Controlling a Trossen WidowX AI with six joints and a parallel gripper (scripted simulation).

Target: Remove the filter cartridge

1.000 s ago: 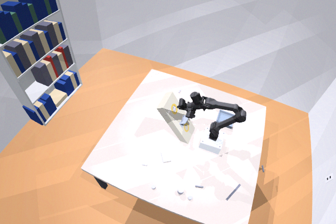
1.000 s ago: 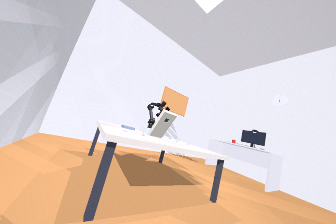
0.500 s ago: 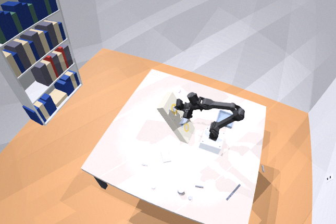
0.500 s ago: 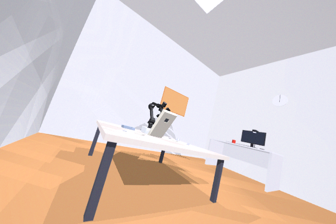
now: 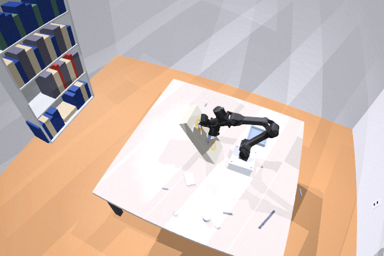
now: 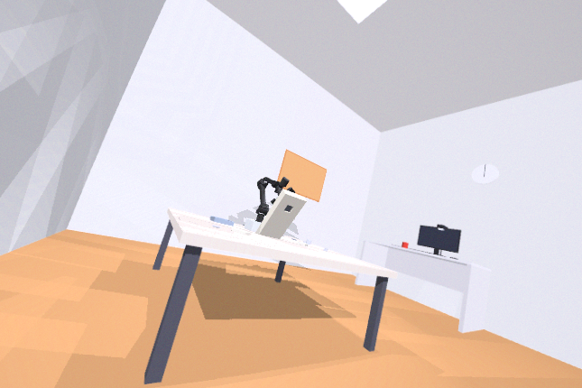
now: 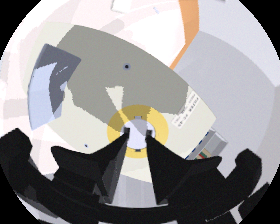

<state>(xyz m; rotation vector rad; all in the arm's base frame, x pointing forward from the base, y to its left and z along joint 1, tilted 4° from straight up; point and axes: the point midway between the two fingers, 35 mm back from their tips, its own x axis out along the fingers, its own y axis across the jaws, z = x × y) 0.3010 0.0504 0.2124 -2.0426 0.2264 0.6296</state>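
Right now the round filter cartridge is 2 cm ahead of my gripper tip and 1 cm below it. Also, from my gripper tip: blue-grey tray 36 cm behind, 34 cm to the right, 25 cm below; service panel 9 cm below, 3 cm behind.
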